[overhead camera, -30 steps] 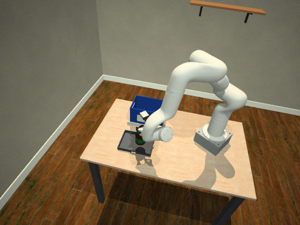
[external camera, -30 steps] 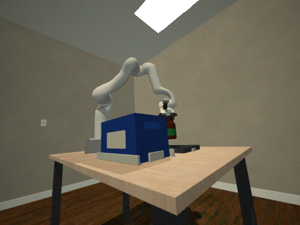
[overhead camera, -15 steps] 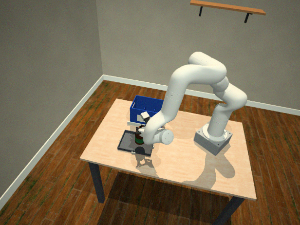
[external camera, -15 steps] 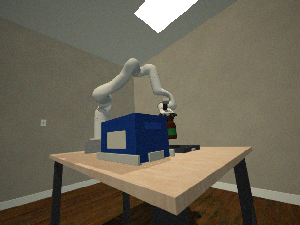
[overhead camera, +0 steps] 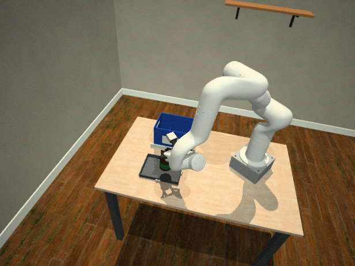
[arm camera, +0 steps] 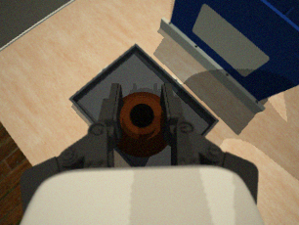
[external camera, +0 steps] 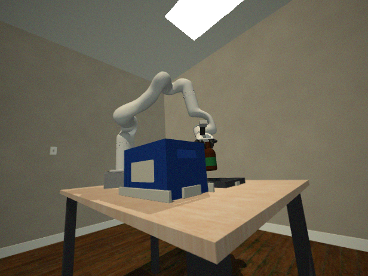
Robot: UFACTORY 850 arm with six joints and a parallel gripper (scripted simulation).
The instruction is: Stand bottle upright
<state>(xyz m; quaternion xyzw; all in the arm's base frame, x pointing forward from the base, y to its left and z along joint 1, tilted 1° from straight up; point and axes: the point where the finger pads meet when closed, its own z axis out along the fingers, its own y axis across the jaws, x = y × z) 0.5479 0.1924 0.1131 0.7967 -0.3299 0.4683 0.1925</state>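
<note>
My hand is 6 cm above the bottle. Also, from my hand: dark tray: 19 cm below, 4 cm to the right, 3 cm ahead; then blue crate: 32 cm to the right, 12 cm below.
</note>
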